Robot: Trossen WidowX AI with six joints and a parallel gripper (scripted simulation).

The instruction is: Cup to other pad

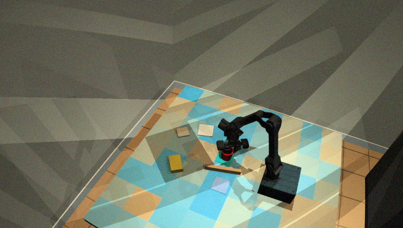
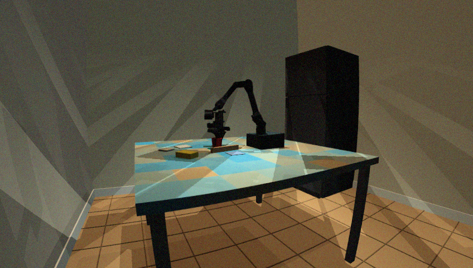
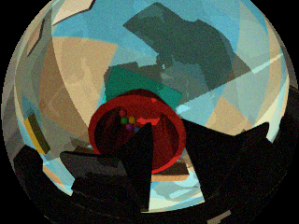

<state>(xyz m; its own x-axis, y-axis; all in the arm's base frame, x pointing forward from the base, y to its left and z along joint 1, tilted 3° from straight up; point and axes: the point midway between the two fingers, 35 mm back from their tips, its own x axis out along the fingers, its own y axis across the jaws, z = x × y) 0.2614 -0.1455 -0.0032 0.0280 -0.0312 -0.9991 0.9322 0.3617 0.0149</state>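
Now: the red cup 20 mm ahead of my gripper tip, 10 mm to the left of it and 10 mm below it. Also, from my gripper tip: teal pad: 50 mm below, 30 mm ahead, 10 mm to the left; then pale lavender pad: 210 mm to the left, 50 mm below, 20 mm ahead; then wooden bar: 110 mm to the left, 40 mm below, 20 mm ahead.
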